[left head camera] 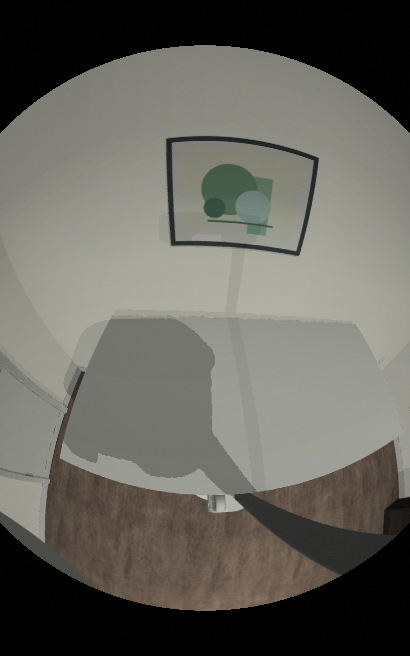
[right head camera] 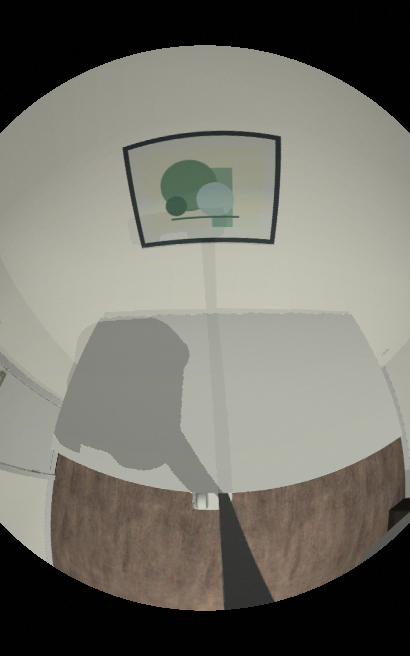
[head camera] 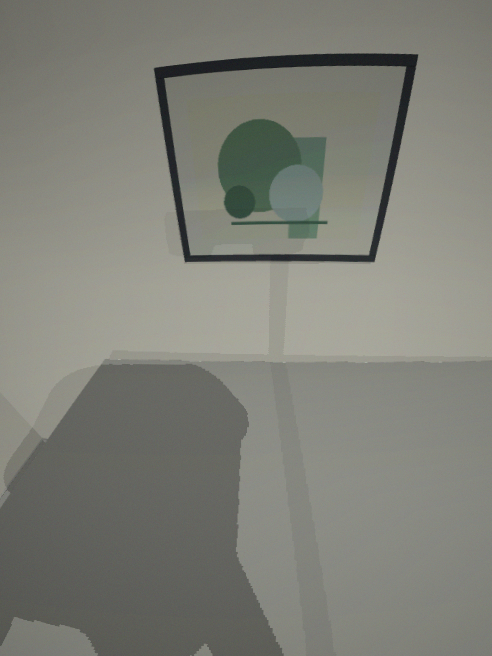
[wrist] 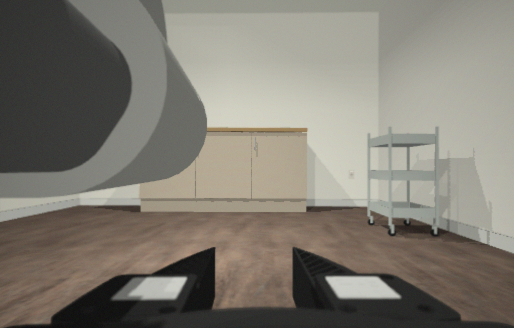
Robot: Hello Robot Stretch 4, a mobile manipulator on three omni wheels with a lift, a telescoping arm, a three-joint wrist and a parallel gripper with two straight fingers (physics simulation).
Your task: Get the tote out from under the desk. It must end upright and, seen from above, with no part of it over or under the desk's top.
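Frame: origin at the robot's base, x ahead, y left, z up, level; millimetres.
Seen in the pictures: gripper, fingertip midpoint: (wrist: 253, 271).
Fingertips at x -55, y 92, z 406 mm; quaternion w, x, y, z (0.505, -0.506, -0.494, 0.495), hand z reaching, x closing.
Note:
A point is followed by its place in that frame.
The desk's pale grey top (head camera: 381, 476) {z 923, x 342, y -288 mm} (left head camera: 320, 400) {z 923, x 266, y -398 mm} (right head camera: 290, 390) {z 923, x 311, y -359 mm} fills the lower part of the head camera view and the middle of the two side head views, with a dark shadow over its left part. The tote does not show in any view; the space under the desk is hidden by its top. My gripper (wrist: 253, 271) {z 406, x -55, y 92 mm} is open in the wrist view, with a gap between its two black fingers and the floor showing through it. It points away from the desk, toward a cabinet across the room.
A framed picture (head camera: 280, 258) {z 1284, x 780, y -75 mm} (left head camera: 235, 245) {z 1283, x 781, y -58 mm} (right head camera: 210, 240) {z 1282, x 779, y -87 mm} hangs on the wall behind the desk. A dark piece of furniture (left head camera: 396, 517) (right head camera: 398, 517) stands at the right. The wrist view shows a beige cabinet (wrist: 279, 167) {z 459, x -3331, y 481 mm} and a grey three-shelf cart (wrist: 404, 175) {z 405, x -2144, y 1239 mm} by the right wall.

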